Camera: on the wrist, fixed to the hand. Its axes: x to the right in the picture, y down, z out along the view.
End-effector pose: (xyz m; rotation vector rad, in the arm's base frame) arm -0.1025 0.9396 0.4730 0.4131 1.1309 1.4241
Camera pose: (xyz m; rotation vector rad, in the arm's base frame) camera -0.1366 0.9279 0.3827 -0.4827 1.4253 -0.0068
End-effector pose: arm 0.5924 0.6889 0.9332 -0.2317 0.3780 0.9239
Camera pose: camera 0.6382 0.6519 0.8559 -0.3152 0.5335 -0.6514
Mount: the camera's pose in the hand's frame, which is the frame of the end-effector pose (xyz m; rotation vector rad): 0.0298 -0.0562 -0.0735 0.3062 0.3642 -1.4903
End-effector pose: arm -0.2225 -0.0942 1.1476 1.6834 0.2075 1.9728
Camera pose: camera -0.2784 -0.0160 1.1331 0.7187 1.4434 1.0071
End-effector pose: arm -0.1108 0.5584 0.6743 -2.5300 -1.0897 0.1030
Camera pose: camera -0.1128 0.5916 0.7656 -0.9284 -2.1871 -0.5100
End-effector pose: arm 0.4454 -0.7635 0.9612 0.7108 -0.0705 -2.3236
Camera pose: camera 0.4306 -0.7296 0.8713 -1.0372 -0.2499 2.0872
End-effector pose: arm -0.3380 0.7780 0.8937 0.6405 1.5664 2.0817
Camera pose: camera -0.4019 0.7548 0.8242 -0.7346 1.6640 0.8143
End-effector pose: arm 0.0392 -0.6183 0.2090 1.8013 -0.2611 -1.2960
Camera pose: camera 0.0973 -0.5644 0.1527 -2.1324 -1.2027 1.5490
